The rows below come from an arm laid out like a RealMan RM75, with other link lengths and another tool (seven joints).
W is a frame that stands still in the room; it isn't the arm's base.
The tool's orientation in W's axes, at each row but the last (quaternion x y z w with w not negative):
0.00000 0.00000 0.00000 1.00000
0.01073 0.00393 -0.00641 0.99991
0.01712 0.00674 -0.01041 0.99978
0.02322 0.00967 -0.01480 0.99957
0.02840 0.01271 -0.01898 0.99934
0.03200 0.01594 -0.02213 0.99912
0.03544 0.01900 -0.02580 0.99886
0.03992 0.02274 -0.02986 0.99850
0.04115 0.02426 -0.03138 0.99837
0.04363 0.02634 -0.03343 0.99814
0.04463 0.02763 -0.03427 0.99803
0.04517 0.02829 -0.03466 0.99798
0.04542 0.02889 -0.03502 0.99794
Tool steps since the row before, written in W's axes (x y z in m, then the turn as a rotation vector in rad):
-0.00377 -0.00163 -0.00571 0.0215 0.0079 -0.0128
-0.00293 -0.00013 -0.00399 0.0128 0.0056 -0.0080
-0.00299 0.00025 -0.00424 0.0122 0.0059 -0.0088
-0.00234 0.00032 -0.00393 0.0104 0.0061 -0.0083
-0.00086 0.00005 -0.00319 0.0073 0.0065 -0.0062
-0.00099 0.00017 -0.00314 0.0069 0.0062 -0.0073
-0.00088 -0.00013 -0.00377 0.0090 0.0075 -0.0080
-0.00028 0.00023 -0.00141 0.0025 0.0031 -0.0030
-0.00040 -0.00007 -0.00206 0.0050 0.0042 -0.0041
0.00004 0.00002 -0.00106 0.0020 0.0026 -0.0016
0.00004 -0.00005 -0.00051 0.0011 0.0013 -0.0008
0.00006 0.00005 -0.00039 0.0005 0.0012 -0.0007
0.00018 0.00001 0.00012 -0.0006 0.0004 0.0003
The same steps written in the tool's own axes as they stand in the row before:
-0.00377 -0.00163 -0.00571 0.0215 0.0079 -0.0128
-0.00290 -0.00025 -0.00401 0.0128 0.0056 -0.0080
-0.00294 0.00004 -0.00428 0.0122 0.0059 -0.0088
-0.00227 0.00007 -0.00398 0.0104 0.0060 -0.0084
-0.00078 -0.00016 -0.00321 0.0072 0.0064 -0.0064
-0.00089 -0.00007 -0.00317 0.0069 0.0060 -0.0075
-0.00072 -0.00044 -0.00378 0.0089 0.0074 -0.0082
-0.00023 0.00010 -0.00143 0.0025 0.0030 -0.0031
-0.00029 -0.00026 -0.00206 0.0049 0.0042 -0.0042
0.00010 -0.00007 -0.00105 0.0019 0.0026 -0.0017
0.00007 -0.00009 -0.00050 0.0011 0.0013 -0.0009
0.00008 0.00002 -0.00039 0.0005 0.0012 -0.0008
0.00017 0.00003 0.00013 -0.0006 0.0004 0.0002

